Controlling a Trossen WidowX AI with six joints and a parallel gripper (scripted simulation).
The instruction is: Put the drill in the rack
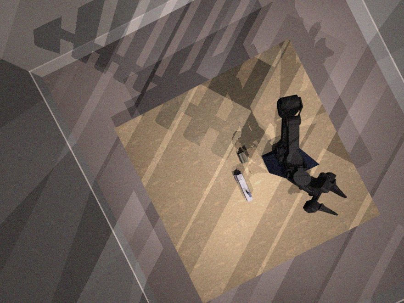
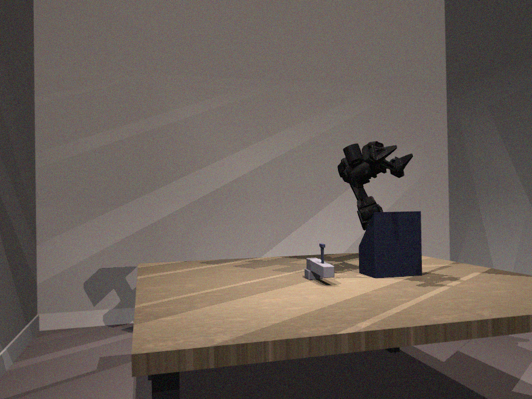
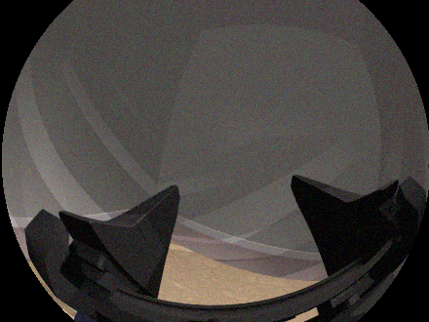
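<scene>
Now: gripper tip 33 cm above the thin dark stub, 25 cm short of it and 9 cm to the left of it. From my gripper tip the other things lie so: small grey rack (40 cm below, 28 cm to the right, 17 cm ahead); then light grey block (38 cm below, 25 cm ahead, 12 cm to the right); then drill (37 cm below, 25 cm ahead, 14 cm to the right).
</scene>
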